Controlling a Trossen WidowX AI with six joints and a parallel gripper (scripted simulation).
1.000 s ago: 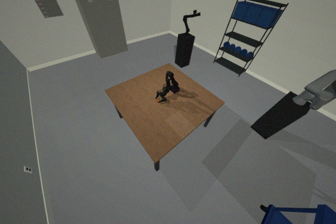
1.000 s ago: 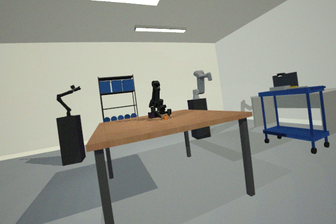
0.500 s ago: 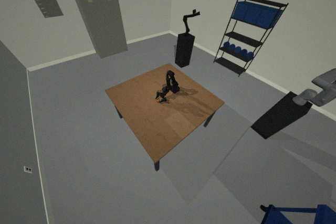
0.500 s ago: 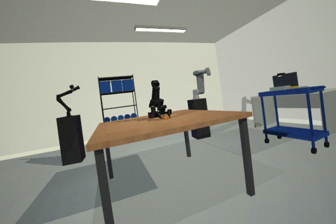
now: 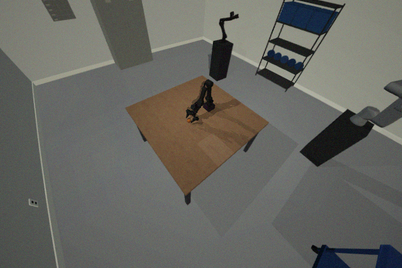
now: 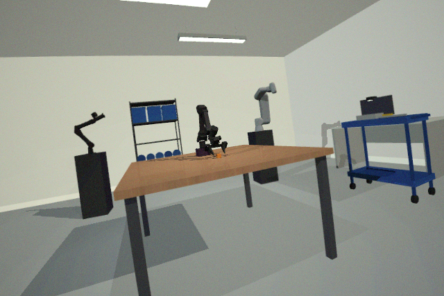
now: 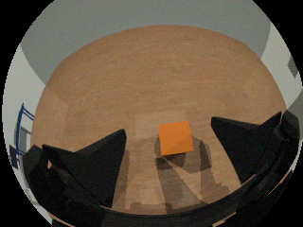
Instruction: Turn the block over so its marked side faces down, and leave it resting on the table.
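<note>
Right now my gripper tip is 20 mm past the orange block, 10 mm to the left of it and 10 mm above it.
</note>
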